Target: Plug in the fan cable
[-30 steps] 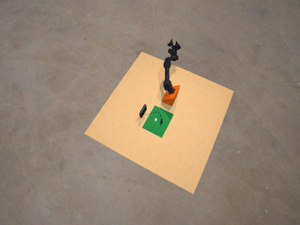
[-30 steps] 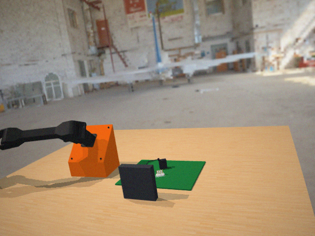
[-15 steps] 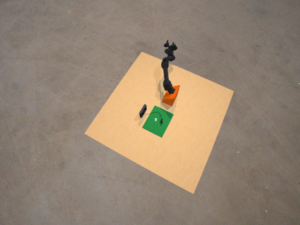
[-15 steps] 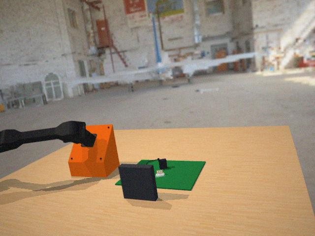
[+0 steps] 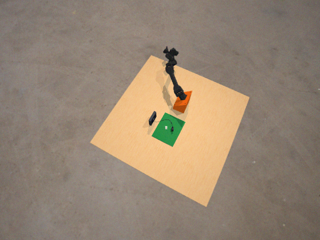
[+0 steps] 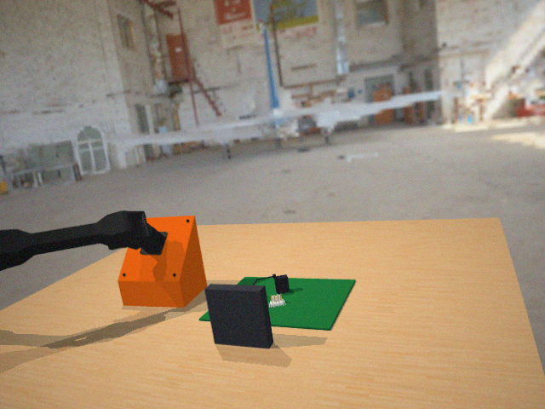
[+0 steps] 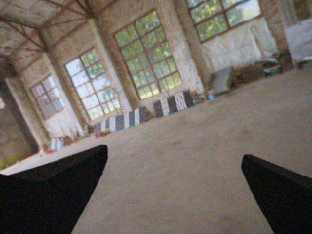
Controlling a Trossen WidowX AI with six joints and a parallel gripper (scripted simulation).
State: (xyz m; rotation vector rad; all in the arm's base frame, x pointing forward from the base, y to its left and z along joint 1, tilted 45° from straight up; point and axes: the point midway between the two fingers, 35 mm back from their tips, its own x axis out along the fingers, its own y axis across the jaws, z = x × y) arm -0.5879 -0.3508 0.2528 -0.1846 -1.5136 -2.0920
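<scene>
Now: gripper tip 95 cm short of the dark fan plug, 47 cm to the right of it and 7 cm above it. From my gripper tip the other things lie so: black fan 94 cm ahead, 25 cm to the left, 3 cm below; then green board 95 cm ahead, 43 cm to the left, 11 cm below.
</scene>
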